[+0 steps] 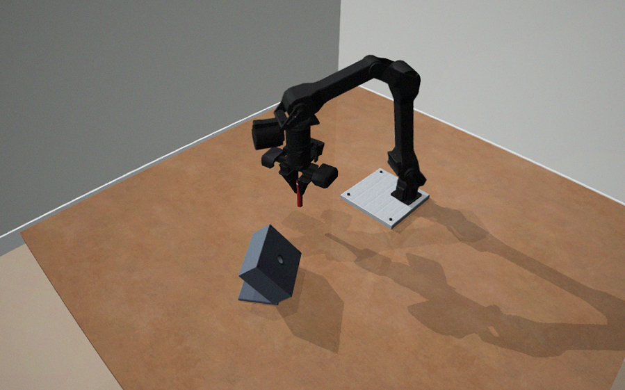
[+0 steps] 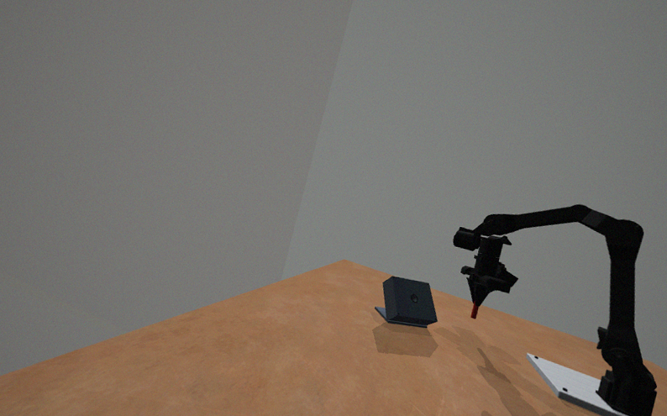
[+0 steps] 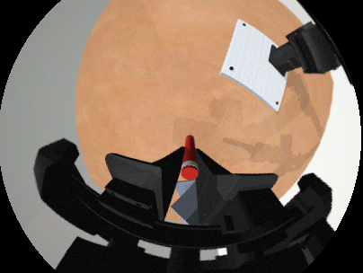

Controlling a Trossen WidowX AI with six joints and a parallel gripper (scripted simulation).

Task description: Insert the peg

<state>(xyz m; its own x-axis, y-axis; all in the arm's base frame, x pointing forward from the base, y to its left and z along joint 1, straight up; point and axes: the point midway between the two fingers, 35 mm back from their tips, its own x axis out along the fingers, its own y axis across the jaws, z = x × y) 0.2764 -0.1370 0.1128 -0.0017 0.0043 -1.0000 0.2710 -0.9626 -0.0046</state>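
My gripper tip is now 18 cm short of the panel, 11 cm to the right of it and 3 cm above it. From my gripper tip the other things lie so: red peg: 2 cm above.
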